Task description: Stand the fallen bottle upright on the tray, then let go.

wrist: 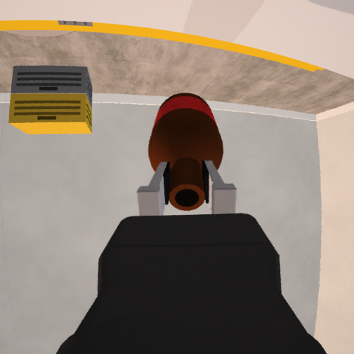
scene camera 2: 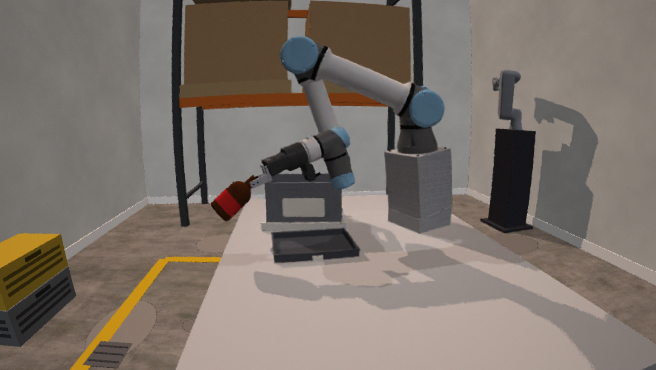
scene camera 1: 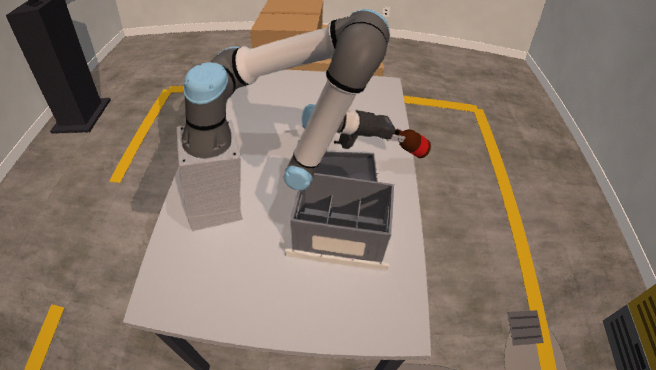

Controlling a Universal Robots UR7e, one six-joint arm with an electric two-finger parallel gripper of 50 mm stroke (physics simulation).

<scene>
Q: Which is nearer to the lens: the grey divided crate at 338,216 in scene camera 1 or the shallow dark grey tray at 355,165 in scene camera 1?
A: The grey divided crate.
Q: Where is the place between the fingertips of my gripper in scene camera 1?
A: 401,135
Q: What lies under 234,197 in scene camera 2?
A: A brown bottle.
</scene>
